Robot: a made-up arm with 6 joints. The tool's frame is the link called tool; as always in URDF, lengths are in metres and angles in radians. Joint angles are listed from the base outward. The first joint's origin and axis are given. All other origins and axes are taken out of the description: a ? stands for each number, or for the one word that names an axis. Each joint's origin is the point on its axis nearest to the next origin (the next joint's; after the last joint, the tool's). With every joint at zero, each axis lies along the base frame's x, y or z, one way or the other. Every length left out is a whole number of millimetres.
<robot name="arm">
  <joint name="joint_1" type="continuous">
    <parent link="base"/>
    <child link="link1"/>
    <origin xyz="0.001 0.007 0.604" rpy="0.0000 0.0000 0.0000"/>
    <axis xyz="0 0 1"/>
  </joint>
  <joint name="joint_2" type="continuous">
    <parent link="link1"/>
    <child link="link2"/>
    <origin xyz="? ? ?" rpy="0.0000 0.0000 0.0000"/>
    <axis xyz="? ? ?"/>
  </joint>
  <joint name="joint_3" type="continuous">
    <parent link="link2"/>
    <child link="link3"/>
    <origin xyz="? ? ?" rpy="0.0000 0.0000 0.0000"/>
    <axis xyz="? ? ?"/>
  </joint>
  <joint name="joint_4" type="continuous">
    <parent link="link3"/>
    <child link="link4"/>
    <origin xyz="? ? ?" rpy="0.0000 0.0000 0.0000"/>
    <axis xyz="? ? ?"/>
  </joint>
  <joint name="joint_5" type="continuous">
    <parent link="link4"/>
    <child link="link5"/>
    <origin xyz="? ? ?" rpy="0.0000 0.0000 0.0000"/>
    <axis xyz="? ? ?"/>
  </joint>
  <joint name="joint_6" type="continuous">
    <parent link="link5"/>
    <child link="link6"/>
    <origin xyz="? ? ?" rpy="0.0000 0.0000 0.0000"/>
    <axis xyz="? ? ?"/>
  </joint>
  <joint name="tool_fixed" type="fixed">
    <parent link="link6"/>
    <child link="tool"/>
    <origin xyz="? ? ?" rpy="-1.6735 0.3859 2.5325"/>
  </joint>
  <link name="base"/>
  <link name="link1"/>
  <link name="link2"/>
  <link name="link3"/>
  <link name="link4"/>
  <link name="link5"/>
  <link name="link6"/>
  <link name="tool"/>
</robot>
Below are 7 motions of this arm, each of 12 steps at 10 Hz.
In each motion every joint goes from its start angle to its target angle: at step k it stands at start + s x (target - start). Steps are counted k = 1, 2, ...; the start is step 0. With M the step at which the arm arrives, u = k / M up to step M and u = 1 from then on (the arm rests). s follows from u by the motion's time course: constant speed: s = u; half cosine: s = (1 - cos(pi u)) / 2; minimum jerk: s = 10 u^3 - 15 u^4 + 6 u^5.
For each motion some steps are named. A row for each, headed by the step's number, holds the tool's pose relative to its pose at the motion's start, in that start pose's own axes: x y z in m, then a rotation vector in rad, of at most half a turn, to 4 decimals.
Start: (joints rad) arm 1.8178 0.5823 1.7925 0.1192 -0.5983 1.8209
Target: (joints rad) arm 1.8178 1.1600 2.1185 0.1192 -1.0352 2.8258
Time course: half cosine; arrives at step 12
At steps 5, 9, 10, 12:
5: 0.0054 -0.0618 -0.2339 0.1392 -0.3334 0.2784
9: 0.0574 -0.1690 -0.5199 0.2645 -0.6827 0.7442
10: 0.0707 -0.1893 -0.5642 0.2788 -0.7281 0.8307
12: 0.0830 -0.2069 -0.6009 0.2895 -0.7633 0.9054

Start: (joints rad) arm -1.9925 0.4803 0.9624 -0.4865 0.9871 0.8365
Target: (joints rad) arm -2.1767 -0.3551 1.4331 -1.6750 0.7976 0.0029
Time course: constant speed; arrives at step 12
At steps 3, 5, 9, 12:
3: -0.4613 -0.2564 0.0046 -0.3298 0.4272 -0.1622
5: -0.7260 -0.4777 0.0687 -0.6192 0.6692 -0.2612
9: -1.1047 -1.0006 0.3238 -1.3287 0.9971 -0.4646
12: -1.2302 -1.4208 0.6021 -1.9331 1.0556 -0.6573

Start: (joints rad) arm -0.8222 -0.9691 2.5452 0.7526 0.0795 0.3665
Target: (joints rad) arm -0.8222 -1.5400 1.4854 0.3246 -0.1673 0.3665
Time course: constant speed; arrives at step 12
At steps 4, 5, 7, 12:
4: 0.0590 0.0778 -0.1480 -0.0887 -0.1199 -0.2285
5: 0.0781 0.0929 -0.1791 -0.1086 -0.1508 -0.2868
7: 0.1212 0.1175 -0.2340 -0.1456 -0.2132 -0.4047
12: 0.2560 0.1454 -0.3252 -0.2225 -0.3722 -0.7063

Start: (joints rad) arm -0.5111 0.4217 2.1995 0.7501 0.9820 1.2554
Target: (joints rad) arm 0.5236 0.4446 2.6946 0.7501 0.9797 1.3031
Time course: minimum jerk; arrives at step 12
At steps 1, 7, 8, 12:
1: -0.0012 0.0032 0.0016 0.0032 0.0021 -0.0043
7: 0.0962 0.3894 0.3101 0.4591 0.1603 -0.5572
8: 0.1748 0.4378 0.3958 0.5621 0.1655 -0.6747
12: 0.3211 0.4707 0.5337 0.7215 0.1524 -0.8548

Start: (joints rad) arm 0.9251 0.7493 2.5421 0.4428 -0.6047 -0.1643
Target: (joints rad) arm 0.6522 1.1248 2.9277 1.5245 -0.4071 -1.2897
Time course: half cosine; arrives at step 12
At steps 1, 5, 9, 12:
1: 0.0009 0.0022 0.0016 0.0013 0.0113 0.0063
5: 0.0211 0.0395 0.0400 -0.0039 0.2052 0.1733
9: 0.0592 0.0683 0.1019 -0.0730 0.3141 0.4631
12: 0.0737 0.0737 0.1214 -0.0976 0.3088 0.5508

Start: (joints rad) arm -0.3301 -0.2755 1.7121 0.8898 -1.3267 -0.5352
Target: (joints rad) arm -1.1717 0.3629 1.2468 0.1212 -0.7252 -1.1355
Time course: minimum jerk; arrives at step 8
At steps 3, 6, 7, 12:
3: 0.0943 0.3119 -0.3476 0.0661 -0.0837 0.0017
6: -0.3391 1.2107 -0.5402 0.1092 0.1407 -0.2546
7: -0.4552 1.3112 -0.4864 0.0825 0.2200 -0.2926
12: -0.4773 1.3282 -0.4743 0.0764 0.2356 -0.2990

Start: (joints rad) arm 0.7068 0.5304 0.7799 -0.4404 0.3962 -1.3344
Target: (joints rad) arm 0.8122 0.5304 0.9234 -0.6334 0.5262 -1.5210
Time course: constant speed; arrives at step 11
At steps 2, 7, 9, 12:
2: 0.0287 0.0248 -0.0257 -0.0766 -0.0072 -0.0488
7: 0.1036 0.0799 -0.0880 -0.2676 -0.0196 -0.1745
9: 0.1345 0.0992 -0.1119 -0.3438 -0.0224 -0.2260
12: 0.1658 0.1168 -0.1353 -0.4198 -0.0240 -0.2779

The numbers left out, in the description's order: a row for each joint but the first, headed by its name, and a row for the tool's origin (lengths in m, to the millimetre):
joint_2: xyz 0.097 -0.003 0.000, axis 0 1 0
joint_3: xyz -0.023 0.000 0.517, axis 0 -1 0
joint_4: xyz 1.213 0.000 0.143, axis -1 0 0
joint_5: xyz 0.000 0.019 0.020, axis 0 -1 0
joint_6: xyz 0.144 0.000 -0.002, axis -1 0 0
tool: xyz 0.000 0.019 -0.017

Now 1 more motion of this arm.
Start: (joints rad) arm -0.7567 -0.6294 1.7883 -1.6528 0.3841 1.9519
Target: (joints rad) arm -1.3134 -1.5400 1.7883 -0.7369 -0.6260 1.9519
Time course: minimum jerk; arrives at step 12
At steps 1, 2, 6, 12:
1: -0.0016 -0.0099 -0.0010 -0.0031 -0.0047 0.0094
2: -0.0102 -0.0695 -0.0066 -0.0213 -0.0331 0.0655
6: 0.1190 -0.9686 0.0370 -0.1665 -0.4583 0.8933
12: 0.5963 -1.6883 0.4039 -0.0233 -0.7808 1.6667

